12 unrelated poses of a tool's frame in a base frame.
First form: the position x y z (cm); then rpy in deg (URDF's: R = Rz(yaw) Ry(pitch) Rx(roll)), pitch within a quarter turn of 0, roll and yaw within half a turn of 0.
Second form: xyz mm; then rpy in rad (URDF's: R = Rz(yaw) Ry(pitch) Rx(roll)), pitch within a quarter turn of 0, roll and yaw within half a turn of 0. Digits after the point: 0 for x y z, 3 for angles.
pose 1, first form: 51.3 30.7 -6.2 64.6 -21.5 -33.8
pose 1, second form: 513 307 -62 1.127 -0.375 -0.590
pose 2, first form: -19.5 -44.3 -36.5 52.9 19.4 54.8
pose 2, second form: -195 -443 -365 0.923 0.339 0.956
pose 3, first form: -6.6 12.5 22.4 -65.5 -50.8 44.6
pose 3, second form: -66 125 224 -1.143 -0.887 0.778
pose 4, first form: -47.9 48.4 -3.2 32.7 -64.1 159.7
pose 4, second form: -479 484 -32 0.571 -1.119 2.787
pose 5, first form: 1.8 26.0 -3.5 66.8 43.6 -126.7
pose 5, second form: 18 260 -35 1.166 0.761 -2.211
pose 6, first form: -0.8 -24.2 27.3 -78.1 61.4 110.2
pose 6, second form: -8 -242 273 -1.363 1.072 1.923
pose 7, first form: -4.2 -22.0 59.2 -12.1 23.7 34.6
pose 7, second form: -42 -220 592 -0.211 0.414 0.604
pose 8, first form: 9.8 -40.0 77.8 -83.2 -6.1 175.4
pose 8, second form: 98 -400 778 -1.452 -0.106 3.061
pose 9, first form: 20.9 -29.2 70.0 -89.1 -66.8 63.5
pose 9, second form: 209 -292 700 -1.555 -1.166 1.108
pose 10, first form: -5.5 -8.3 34.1 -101.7 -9.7 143.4
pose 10, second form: -55 -83 341 -1.775 -0.169 2.503
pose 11, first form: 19.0 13.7 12.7 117.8 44.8 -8.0
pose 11, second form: 190 137 127 2.056 0.782 -0.140
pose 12, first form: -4.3 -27.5 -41.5 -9.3 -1.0 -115.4
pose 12, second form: -43 -275 -415 -0.162 -0.017 -2.014
